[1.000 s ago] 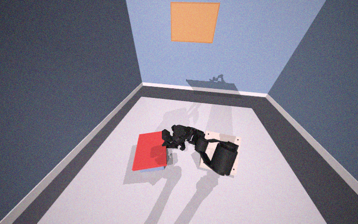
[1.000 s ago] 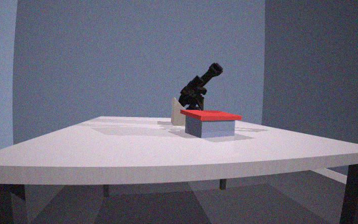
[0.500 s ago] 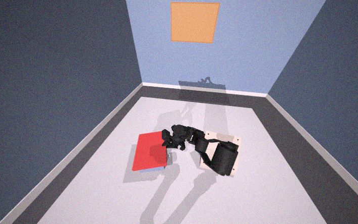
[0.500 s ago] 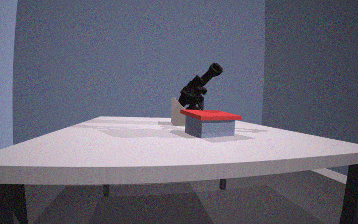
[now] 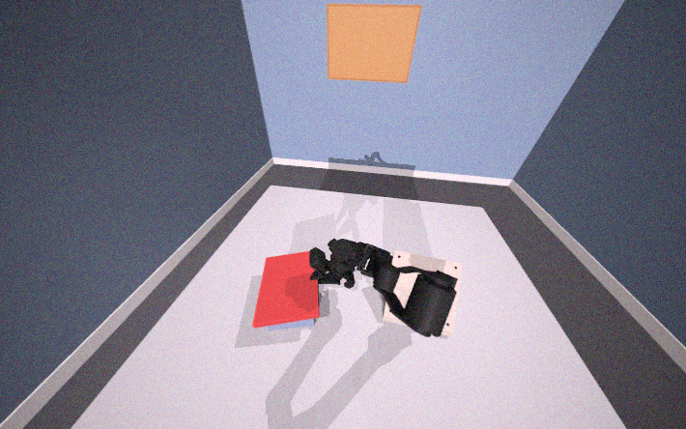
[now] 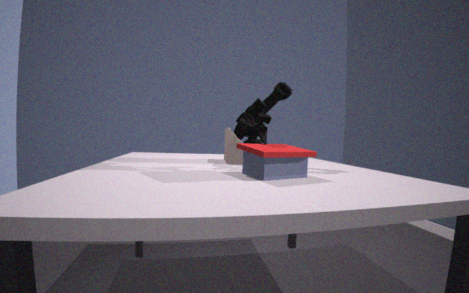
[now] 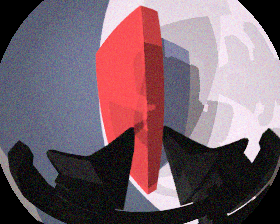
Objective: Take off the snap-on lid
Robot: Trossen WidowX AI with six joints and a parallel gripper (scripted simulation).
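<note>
Now: gripper tip 70 mm short of the red lid and 20 mm to the right of it. From my gripper tip the other things lie so: storage box (70 mm ahead, 20 mm to the left, 50 mm below).
</note>
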